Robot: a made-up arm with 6 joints. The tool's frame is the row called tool. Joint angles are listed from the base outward. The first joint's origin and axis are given. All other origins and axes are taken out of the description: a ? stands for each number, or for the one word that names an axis. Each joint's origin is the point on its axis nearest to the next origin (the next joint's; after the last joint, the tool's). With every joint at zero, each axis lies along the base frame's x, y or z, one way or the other. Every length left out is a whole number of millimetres.
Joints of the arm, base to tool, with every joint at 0 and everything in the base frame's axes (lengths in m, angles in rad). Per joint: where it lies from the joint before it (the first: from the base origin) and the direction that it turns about. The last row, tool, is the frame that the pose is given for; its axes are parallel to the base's.
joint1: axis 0 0 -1 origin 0 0 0.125
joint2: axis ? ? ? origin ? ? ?
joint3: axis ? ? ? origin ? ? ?
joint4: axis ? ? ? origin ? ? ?
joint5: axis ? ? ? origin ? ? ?
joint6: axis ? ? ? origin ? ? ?
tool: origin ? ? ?
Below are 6 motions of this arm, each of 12 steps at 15 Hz.
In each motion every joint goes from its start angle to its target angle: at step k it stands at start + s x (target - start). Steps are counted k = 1, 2, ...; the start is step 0. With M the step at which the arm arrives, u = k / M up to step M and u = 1 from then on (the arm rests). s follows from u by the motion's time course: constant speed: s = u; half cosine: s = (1 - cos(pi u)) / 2; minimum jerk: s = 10 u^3 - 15 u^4 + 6 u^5.
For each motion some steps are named. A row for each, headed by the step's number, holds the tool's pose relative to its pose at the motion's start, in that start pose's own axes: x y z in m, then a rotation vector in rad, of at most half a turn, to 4 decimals.
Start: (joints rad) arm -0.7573 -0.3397 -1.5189 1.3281 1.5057 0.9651
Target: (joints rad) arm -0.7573 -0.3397 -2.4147 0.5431 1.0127 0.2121
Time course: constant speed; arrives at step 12
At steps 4, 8, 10, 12:
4: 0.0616 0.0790 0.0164 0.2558 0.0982 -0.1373
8: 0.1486 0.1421 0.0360 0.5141 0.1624 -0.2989
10: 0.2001 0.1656 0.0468 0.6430 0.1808 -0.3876
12: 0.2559 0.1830 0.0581 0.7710 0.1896 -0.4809

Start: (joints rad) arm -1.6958 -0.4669 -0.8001 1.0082 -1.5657 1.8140
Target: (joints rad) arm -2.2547 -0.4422 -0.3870 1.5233 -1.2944 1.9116
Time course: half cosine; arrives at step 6
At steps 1, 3, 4, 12:
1: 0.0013 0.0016 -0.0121 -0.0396 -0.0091 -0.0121
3: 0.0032 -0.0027 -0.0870 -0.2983 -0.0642 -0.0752
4: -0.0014 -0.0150 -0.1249 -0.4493 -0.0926 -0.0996
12: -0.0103 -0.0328 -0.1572 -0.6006 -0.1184 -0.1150

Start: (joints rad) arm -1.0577 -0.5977 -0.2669 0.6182 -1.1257 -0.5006
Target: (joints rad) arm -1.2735 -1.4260 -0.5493 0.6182 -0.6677 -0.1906
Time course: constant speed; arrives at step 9
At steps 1, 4, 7, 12:
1: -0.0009 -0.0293 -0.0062 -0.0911 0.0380 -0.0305
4: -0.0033 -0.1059 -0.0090 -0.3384 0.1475 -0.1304
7: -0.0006 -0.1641 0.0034 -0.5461 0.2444 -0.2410
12: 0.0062 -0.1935 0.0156 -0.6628 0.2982 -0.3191

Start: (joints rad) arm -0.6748 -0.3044 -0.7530 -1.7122 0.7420 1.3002
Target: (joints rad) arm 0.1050 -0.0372 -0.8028 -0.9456 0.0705 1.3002
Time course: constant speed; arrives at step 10
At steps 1, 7, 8, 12:
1: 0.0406 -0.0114 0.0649 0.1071 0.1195 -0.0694
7: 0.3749 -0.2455 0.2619 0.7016 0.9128 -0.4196
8: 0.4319 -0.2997 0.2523 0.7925 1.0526 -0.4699
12: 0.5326 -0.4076 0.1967 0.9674 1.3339 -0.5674

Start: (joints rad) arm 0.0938 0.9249 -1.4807 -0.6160 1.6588 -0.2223
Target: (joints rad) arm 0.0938 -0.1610 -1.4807 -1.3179 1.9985 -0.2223
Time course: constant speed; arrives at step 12
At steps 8, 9, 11, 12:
8: -0.0855 0.2007 0.1785 0.6632 0.2631 -0.2795
9: -0.0884 0.2178 0.2100 0.7637 0.2794 -0.2952
11: -0.0922 0.2421 0.2751 0.9726 0.2969 -0.3132
12: -0.0938 0.2490 0.3078 1.0803 0.2975 -0.3155

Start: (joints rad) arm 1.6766 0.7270 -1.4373 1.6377 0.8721 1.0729
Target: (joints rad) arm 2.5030 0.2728 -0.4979 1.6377 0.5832 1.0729
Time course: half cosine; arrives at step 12
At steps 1, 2, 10, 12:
1: -0.0066 -0.0073 -0.0082 -0.0228 0.0022 0.0146
2: -0.0246 -0.0296 -0.0317 -0.0906 0.0082 0.0557
10: -0.0962 -0.5001 -0.2601 -1.3708 -0.0408 0.3387
12: -0.0875 -0.5343 -0.2632 -1.4699 -0.0590 0.3227

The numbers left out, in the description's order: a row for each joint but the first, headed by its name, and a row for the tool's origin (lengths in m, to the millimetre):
joint2: axis 0 -1 0, xyz -0.284 -0.08 0
joint3: axis -1 0 0, xyz 0.198 0 0.112
joint4: axis 1 0 0, xyz 0 -0.027 -0.151
joint5: axis 0 0 1, xyz 0 0.036 -0.252
joint6: axis -1 0 0, xyz -0.232 0.234 0
tool: xyz 0 0.049 -0.077

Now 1 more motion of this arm.
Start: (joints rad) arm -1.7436 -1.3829 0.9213 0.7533 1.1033 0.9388
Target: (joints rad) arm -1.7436 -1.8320 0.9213 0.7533 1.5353 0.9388
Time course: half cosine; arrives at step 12
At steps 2, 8, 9, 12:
2: -0.0098 -0.0019 0.0018 0.0267 -0.0197 0.0305
8: -0.0940 -0.0269 0.0066 0.3186 -0.2451 0.3040
9: -0.1041 -0.0305 0.0053 0.3657 -0.2828 0.3389
12: -0.1174 -0.0352 0.0027 0.4333 -0.3376 0.3852

